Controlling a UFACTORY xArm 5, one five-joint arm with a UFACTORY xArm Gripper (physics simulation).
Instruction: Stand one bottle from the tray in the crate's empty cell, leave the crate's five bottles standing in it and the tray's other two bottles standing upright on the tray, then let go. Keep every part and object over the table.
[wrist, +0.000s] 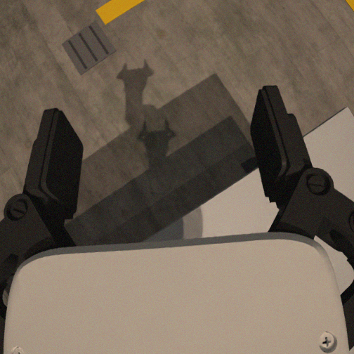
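Observation:
My gripper is open in the wrist view, its two black fingers wide apart with no object between them. It is above the table's edge, with the floor showing between the fingertips. The white table top shows at the right and behind the right finger. The bottles, the tray and the crate do not show in this view.
The table's edge runs diagonally from the lower middle to the upper right. Beyond it lies the brown floor with dark shadows of the arm and table, a grey floor grate and a yellow floor stripe.

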